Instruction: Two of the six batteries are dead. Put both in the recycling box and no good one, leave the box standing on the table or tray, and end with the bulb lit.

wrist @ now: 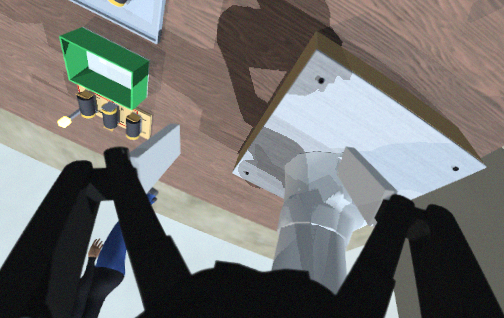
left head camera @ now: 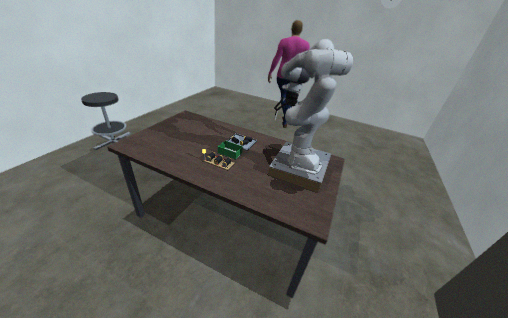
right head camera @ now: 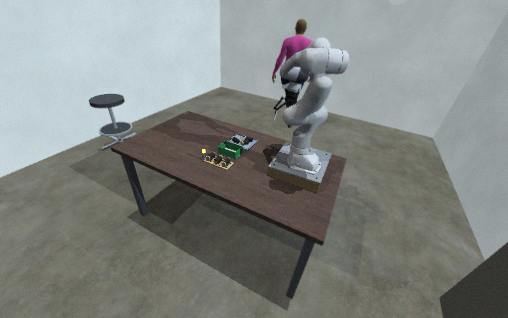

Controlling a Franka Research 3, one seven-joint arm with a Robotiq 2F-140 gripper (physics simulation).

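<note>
The green recycling box (left head camera: 229, 150) (right head camera: 229, 150) (wrist: 141, 86) stands upright on the table; its pale inner floor shows in the wrist view. Beside it, the tan board (left head camera: 229, 166) (right head camera: 229, 167) (wrist: 145, 121) holds three dark batteries in a row: one (wrist: 86, 104) nearest the bulb, one (wrist: 110, 116) in the middle and one (wrist: 133, 126) at the far end. The bulb (left head camera: 204, 151) (right head camera: 203, 151) (wrist: 64, 121) glows yellow. The grey tray (left head camera: 248, 146) (wrist: 150, 25) holds dark and yellow batteries, too small to count. My gripper (left head camera: 277, 111) (right head camera: 276, 110) (wrist: 260, 150) is open and empty, high above the table.
The arm's base plate (left head camera: 283, 156) (right head camera: 283, 158) (wrist: 400, 120) sits on a wooden block at the table's right end. A person in a pink top (left head camera: 289, 50) (right head camera: 291, 50) stands behind the arm. A round stool (left head camera: 100, 99) (right head camera: 107, 100) stands left of the table.
</note>
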